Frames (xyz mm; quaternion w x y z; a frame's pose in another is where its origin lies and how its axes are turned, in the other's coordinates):
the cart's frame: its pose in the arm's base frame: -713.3 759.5 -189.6 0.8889 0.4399 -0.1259 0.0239
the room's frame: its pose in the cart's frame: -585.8 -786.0 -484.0 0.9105 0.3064 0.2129 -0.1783
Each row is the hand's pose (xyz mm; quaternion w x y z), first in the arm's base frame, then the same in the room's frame.
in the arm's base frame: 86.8 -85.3 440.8 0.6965 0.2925 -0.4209 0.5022
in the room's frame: 533.0 1843.9 1011.6 0.6236 -0.3530 -0.0607 0.6949
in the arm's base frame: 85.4 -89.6 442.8 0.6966 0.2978 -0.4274 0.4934
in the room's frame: 530.2 1845.3 1015.5 0.6263 -0.3479 -0.0714 0.6940
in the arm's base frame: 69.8 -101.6 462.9 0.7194 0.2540 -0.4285 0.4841
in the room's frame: 508.2 1860.7 1023.7 0.6120 -0.3930 -0.0824 0.6813
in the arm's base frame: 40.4 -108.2 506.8 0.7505 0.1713 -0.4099 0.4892
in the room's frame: 468.7 1896.4 1023.5 0.5799 -0.4738 -0.0712 0.6590
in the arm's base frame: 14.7 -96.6 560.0 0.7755 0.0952 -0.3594 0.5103
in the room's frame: 434.4 1942.8 1006.3 0.5530 -0.5483 -0.0253 0.6269
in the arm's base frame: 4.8 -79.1 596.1 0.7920 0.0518 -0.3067 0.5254
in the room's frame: 420.4 1976.5 986.9 0.5430 -0.5930 0.0195 0.5943
